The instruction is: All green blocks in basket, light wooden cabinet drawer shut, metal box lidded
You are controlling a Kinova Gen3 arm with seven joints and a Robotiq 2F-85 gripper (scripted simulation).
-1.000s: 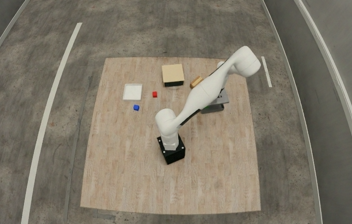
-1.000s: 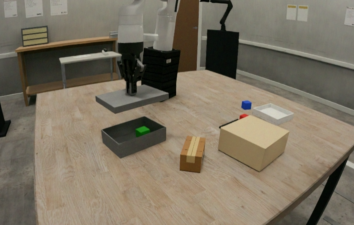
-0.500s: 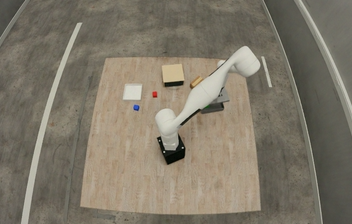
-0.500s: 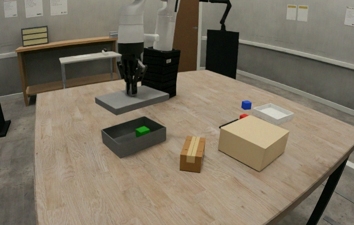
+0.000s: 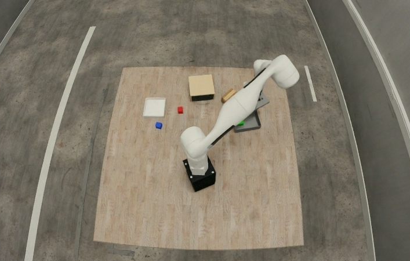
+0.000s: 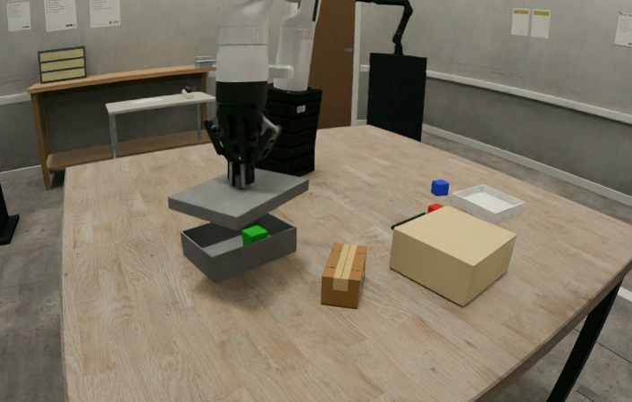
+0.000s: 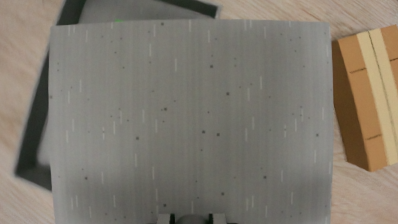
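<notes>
My hand is 15 cm above the small cardboard box, 13 cm to the right of it and 9 cm short of it. The rest, counted from my hand: lid (3 cm below); grey metal box (16 cm below, 9 cm behind, 2 cm to the left); drawer (33 cm to the left, 15 cm below, 13 cm ahead).
</notes>
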